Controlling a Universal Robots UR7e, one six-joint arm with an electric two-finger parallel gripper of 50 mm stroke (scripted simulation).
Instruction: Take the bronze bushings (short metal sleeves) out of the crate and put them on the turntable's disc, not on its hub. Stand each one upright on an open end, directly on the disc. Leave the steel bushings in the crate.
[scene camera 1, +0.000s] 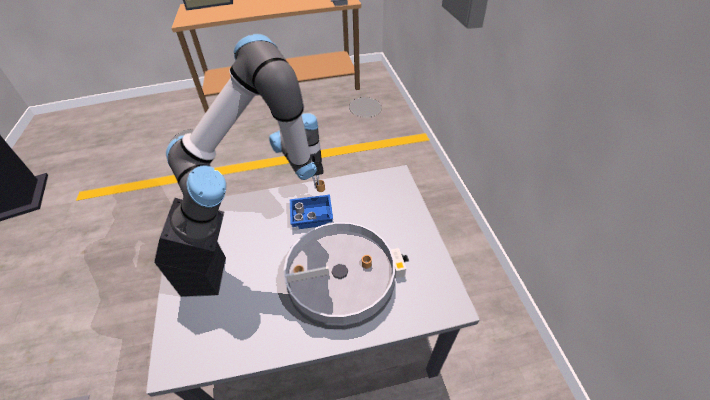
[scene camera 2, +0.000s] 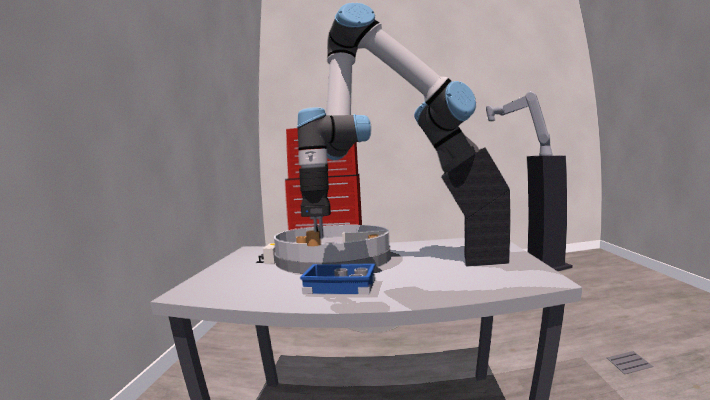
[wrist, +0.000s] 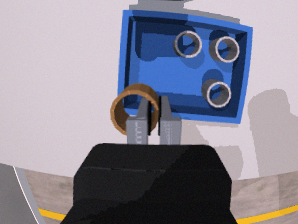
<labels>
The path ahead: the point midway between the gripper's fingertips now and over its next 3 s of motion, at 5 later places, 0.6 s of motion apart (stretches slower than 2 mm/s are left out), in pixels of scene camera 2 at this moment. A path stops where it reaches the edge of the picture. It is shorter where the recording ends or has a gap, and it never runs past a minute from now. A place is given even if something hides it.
My gripper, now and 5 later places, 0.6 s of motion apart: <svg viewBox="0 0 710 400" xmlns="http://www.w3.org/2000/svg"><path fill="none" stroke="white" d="M319 238L320 238L323 236L329 233L336 229L343 225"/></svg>
</labels>
